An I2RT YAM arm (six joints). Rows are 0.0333 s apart.
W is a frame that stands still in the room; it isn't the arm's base.
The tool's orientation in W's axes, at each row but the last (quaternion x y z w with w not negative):
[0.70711, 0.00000, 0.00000, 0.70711]
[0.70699, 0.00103, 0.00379, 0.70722]
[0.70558, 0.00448, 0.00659, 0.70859]
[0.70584, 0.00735, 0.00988, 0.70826]
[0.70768, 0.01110, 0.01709, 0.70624]
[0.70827, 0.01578, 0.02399, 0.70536]
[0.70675, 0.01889, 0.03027, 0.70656]
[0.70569, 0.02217, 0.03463, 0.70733]
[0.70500, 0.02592, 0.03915, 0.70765]
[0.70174, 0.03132, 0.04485, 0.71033]
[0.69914, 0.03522, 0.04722, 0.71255]
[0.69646, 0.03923, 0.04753, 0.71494]
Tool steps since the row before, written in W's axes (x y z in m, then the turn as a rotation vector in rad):
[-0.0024, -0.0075, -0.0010, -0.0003, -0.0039, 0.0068]
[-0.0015, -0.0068, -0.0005, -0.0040, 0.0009, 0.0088]
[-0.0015, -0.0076, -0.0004, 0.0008, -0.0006, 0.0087]
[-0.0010, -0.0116, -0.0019, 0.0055, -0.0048, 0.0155]
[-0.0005, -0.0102, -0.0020, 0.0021, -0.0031, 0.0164]
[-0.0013, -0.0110, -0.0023, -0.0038, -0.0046, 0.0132]
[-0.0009, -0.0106, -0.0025, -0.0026, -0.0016, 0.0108]
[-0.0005, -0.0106, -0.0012, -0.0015, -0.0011, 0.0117]
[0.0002, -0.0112, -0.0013, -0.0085, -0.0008, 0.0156]
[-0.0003, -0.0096, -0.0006, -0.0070, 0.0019, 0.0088]
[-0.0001, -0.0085, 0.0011, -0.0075, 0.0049, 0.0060]
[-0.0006, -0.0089, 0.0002, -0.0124, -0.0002, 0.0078]
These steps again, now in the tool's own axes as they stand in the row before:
[-0.0024, -0.0010, 0.0075, -0.0003, 0.0068, 0.0039]
[-0.0015, -0.0005, 0.0068, -0.0040, 0.0088, -0.0009]
[-0.0016, -0.0004, 0.0076, 0.0008, 0.0087, 0.0006]
[-0.0013, -0.0019, 0.0116, 0.0054, 0.0155, 0.0050]
[-0.0009, -0.0020, 0.0102, 0.0021, 0.0164, 0.0032]
[-0.0019, -0.0022, 0.0109, -0.0039, 0.0133, 0.0043]
[-0.0017, -0.0025, 0.0105, -0.0025, 0.0108, 0.0014]
[-0.0014, -0.0012, 0.0105, -0.0014, 0.0117, 0.0010]
[-0.0009, -0.0013, 0.0112, -0.0082, 0.0158, 0.0001]
[-0.0013, -0.0007, 0.0095, -0.0066, 0.0090, -0.0025]
[-0.0011, 0.0009, 0.0085, -0.0068, 0.0062, -0.0056]
[-0.0017, 0.0000, 0.0088, -0.0123, 0.0080, -0.0011]

